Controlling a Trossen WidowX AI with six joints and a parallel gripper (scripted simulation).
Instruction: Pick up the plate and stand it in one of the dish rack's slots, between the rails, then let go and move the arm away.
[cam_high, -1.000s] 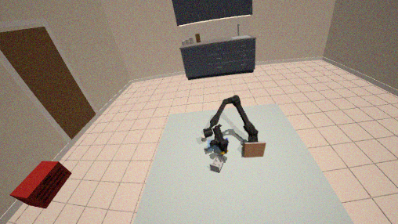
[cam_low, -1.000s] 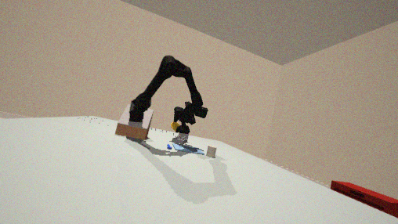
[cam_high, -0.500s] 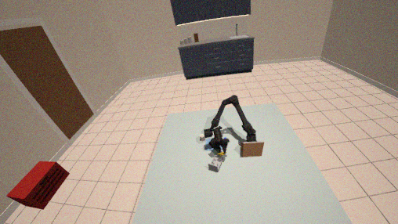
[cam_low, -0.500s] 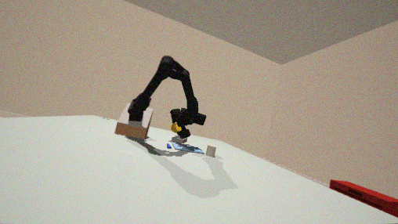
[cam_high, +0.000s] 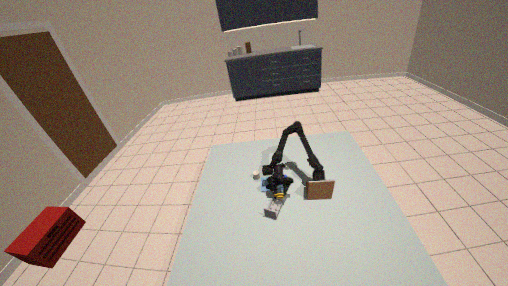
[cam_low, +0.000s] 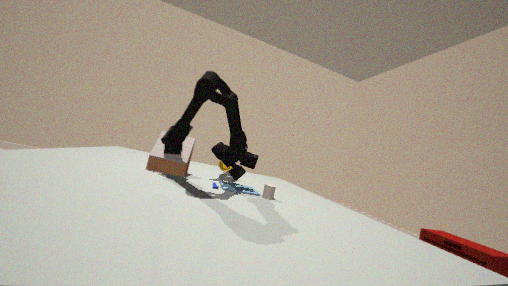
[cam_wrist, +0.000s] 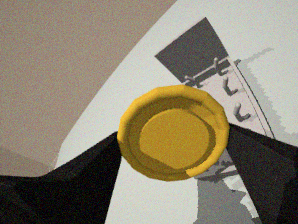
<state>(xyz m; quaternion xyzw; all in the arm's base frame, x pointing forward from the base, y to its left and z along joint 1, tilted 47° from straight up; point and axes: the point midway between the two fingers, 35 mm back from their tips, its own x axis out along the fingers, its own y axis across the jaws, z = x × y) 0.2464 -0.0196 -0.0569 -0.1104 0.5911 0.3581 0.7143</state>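
Now: the grey dish rack 50 mm below my gripper tip, 40 mm ahead of it and 30 mm to the left of it. Round my gripper tip: light blue mat: 180 mm to the right, 70 mm below, 40 mm ahead; then yellow plate: 10 mm to the right; then blue spoon: 200 mm to the right, 70 mm below, 70 mm behind.
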